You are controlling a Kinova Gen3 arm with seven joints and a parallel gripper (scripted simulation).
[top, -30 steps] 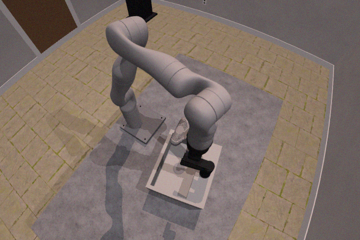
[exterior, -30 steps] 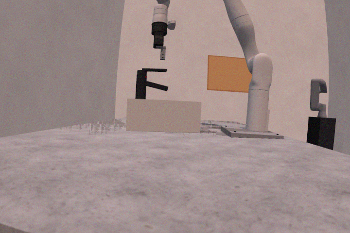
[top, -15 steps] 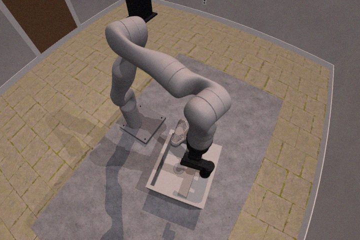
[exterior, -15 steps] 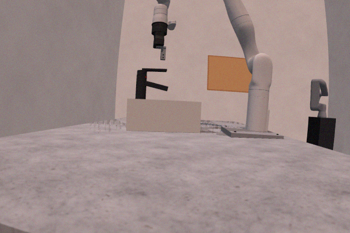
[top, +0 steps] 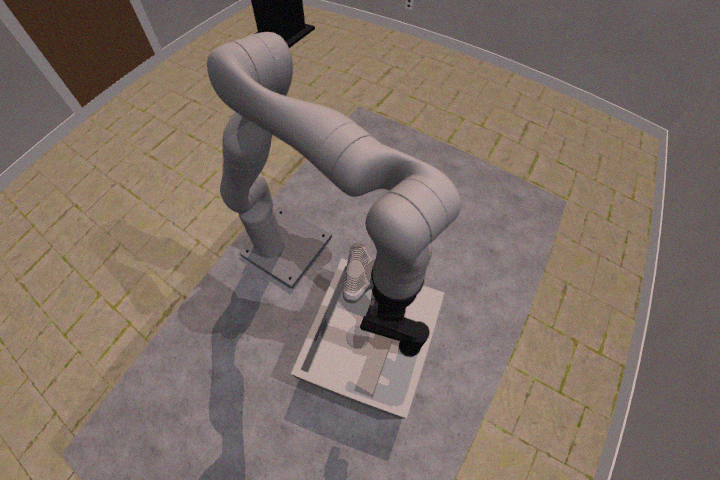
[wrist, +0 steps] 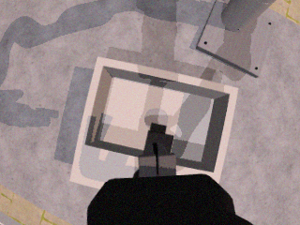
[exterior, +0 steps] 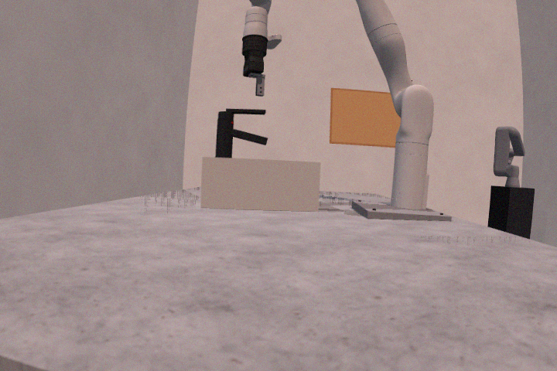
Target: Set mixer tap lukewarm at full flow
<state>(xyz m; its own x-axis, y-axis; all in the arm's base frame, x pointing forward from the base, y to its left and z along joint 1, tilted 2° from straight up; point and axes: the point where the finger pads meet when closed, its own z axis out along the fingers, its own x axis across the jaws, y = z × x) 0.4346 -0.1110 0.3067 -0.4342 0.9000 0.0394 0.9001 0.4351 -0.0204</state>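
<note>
The lever is 4 cm ahead of my hand, 1 cm to the left of it and 7 cm below it. The rest, counted from my hand: black mixer tap 7 cm ahead, 2 cm to the left, 12 cm below; sink basin 2 cm behind, 30 cm below.
</note>
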